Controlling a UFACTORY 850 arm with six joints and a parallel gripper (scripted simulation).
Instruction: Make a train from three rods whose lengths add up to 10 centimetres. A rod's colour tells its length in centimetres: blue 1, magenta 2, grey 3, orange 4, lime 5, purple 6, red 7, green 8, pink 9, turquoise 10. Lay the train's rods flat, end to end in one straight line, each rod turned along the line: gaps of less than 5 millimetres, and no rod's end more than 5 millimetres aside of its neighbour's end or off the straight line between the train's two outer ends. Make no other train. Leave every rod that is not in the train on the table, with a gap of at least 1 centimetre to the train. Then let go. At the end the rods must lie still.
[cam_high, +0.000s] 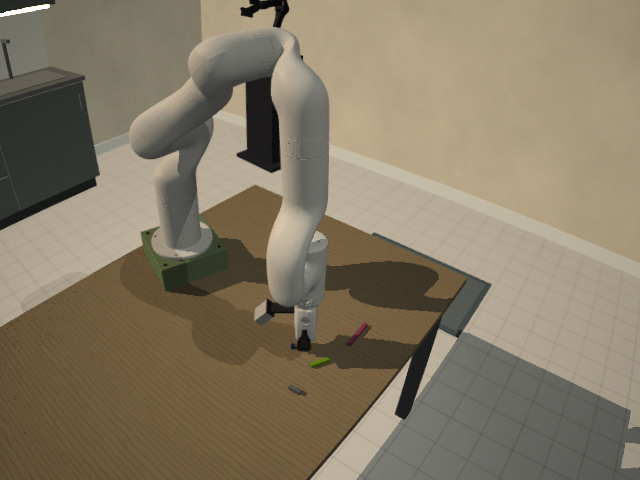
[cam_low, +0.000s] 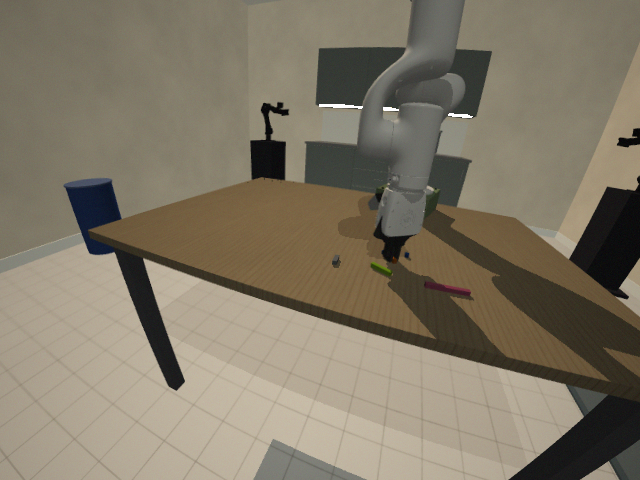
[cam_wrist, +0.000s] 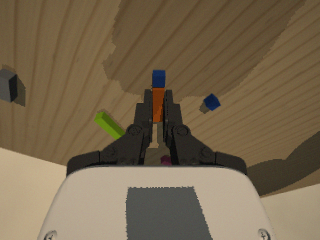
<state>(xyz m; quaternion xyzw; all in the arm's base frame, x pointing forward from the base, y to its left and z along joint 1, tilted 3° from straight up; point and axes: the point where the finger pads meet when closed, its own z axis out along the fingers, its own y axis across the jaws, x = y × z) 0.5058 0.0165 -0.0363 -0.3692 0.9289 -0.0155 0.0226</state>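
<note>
Now: hand 2 cm above the orange rod. From my hand the other things lie so: pink rod: 7 cm ahead, 13 cm to the left, 2 cm below; grey rod: 8 cm ahead, 11 cm to the right, 2 cm below; lime rod: 6 cm ahead, 1 cm to the right, 2 cm below.
</note>
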